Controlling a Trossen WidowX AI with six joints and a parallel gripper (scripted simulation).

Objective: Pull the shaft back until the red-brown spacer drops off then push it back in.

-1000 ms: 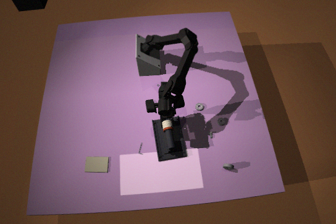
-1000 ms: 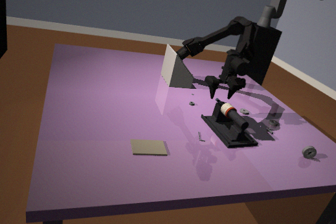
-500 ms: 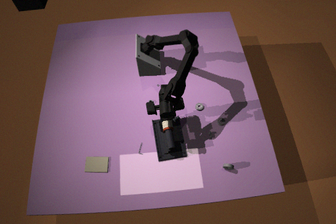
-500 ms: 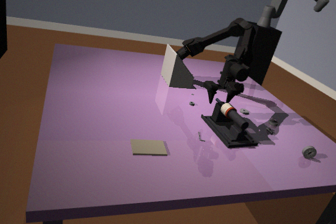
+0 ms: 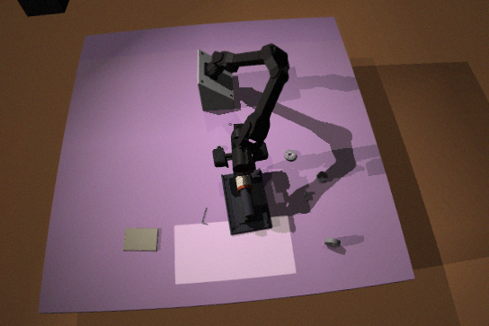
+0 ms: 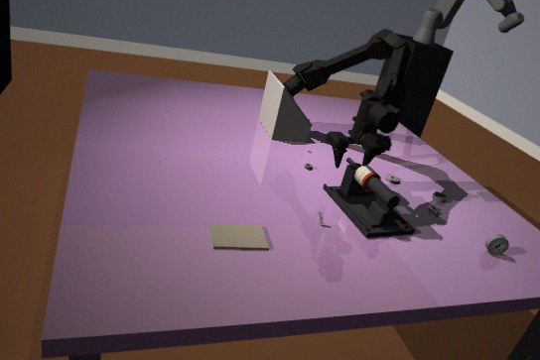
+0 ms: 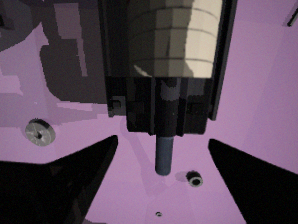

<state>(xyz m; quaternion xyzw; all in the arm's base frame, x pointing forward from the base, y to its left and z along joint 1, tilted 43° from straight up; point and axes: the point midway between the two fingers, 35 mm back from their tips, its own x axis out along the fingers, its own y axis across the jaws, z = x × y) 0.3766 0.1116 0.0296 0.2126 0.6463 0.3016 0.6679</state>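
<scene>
Now: the dark shaft 60 mm ahead of my gripper tip, 10 mm to the left of it and 20 mm above it. From my gripper tip the other things lie so: red-brown spacer 100 mm ahead, 10 mm to the left, 20 mm above; tan plate 250 mm ahead, 370 mm to the right, 60 mm below; white spacer 80 mm ahead, 10 mm to the left, 20 mm above.
</scene>
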